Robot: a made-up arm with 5 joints.
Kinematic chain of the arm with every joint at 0, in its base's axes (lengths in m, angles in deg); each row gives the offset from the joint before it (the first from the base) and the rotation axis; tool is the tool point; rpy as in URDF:
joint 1: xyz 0 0 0.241 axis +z
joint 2: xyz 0 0 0 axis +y
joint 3: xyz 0.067 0 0.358 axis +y
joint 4: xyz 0.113 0 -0.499 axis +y
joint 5: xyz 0.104 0 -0.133 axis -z
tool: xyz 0 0 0 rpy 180 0 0
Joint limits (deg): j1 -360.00..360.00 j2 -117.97..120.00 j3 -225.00..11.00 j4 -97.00..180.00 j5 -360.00..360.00
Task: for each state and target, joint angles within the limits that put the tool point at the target. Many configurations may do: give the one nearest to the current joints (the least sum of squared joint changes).
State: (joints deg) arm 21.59 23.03 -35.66 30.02 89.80
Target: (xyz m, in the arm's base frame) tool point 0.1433 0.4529 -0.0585
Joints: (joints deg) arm 72.44 19.63 -33.63 30.72 89.80
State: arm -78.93 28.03 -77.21 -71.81 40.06
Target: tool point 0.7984 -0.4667 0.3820
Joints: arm -30.31 49.35 -108.68 -36.03 40.06
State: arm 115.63 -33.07 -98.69 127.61 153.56
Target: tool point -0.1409 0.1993 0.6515
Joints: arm 125.26 -44.19 -65.61 142.95 153.56
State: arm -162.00 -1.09 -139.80 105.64 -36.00
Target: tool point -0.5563 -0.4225 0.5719
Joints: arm -142.78 16.38 -112.74 117.19 -36.00
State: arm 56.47 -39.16 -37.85 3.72 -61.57
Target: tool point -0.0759 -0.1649 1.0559
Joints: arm 65.28 -73.50 -74.29 -3.60 -61.57
